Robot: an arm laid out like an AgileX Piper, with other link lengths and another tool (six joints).
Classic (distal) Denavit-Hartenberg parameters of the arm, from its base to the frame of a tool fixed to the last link. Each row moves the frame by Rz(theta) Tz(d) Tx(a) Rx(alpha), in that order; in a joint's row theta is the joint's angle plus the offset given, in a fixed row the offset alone. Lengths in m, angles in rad.
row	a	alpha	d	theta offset
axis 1	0	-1.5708	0.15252	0
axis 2	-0.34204	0	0	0.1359
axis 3	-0.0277	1.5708	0	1.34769
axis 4	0	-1.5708	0.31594	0
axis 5	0	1.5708	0	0
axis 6	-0.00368	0.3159	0.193	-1.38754
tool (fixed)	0	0	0.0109	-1.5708
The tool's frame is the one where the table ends.
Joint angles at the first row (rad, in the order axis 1, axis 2, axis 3, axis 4, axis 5, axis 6):
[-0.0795, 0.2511, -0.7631, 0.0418, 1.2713, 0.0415]
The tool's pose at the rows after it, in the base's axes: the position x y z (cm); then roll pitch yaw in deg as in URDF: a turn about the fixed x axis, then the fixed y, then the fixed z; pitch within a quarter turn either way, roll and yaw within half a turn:
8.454 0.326 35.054 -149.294 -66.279 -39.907
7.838 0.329 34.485 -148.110 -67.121 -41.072
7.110 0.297 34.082 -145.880 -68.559 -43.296
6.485 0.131 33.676 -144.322 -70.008 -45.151
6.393 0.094 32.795 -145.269 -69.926 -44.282
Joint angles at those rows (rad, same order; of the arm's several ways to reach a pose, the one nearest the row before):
[-0.0796, 0.2087, -0.7320, 0.0370, 1.2713, 0.0415]
[-0.0796, 0.1690, -0.7109, 0.0346, 1.2731, 0.0414]
[-0.0795, 0.1215, -0.6922, 0.0299, 1.2731, 0.0415]
[-0.0795, 0.0787, -0.6750, 0.0188, 1.2731, 0.0415]
[-0.0795, 0.0581, -0.6496, 0.0164, 1.2731, 0.0396]

